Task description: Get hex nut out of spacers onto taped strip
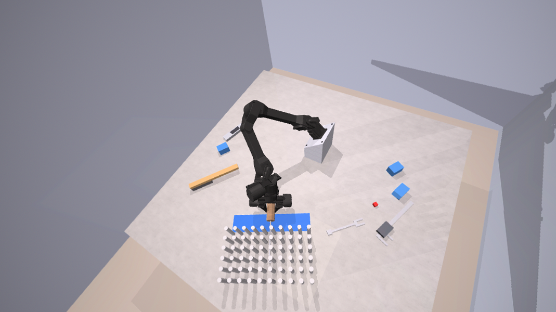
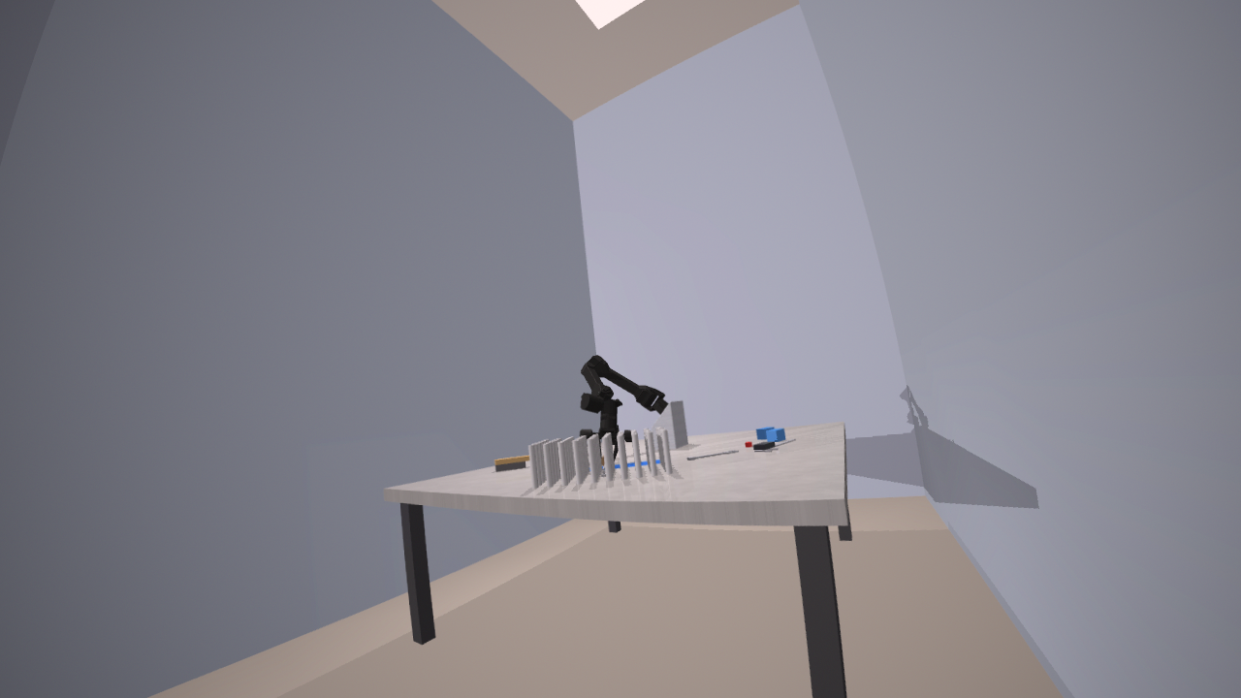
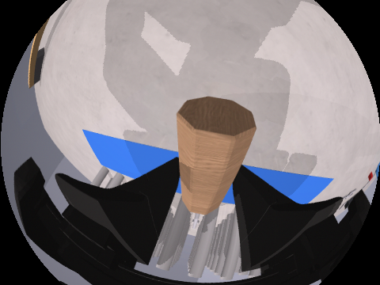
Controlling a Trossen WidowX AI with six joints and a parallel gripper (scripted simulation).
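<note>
My gripper tip is now 4 cm short of the blue taped strip, 3 cm to the right of it and 1 cm above it. Also, from my gripper tip: fork-ended tool: 31 cm to the left, 13 cm behind, 1 cm below; red cube: 38 cm to the left, 29 cm behind, 1 cm below.
</note>
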